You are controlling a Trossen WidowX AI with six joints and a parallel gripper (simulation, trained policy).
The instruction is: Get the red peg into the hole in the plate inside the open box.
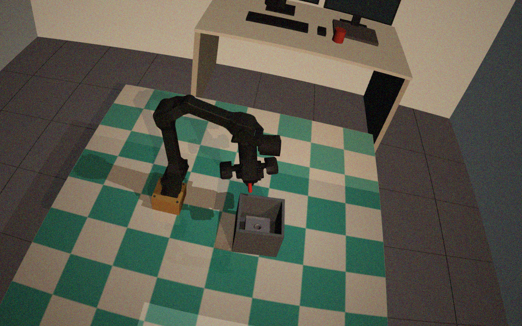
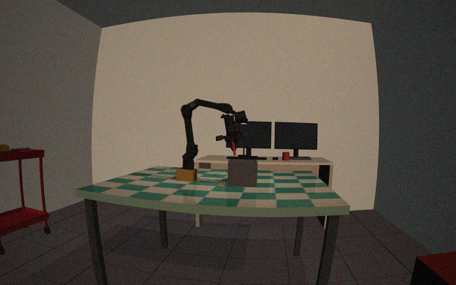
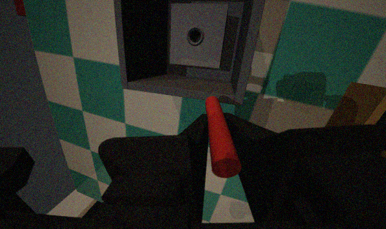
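Right now the light grey plate is 6 cm ahead of my gripper tip, 8 cm to the right of it and 14 cm below it. Round my gripper tip: red peg (1 cm above).
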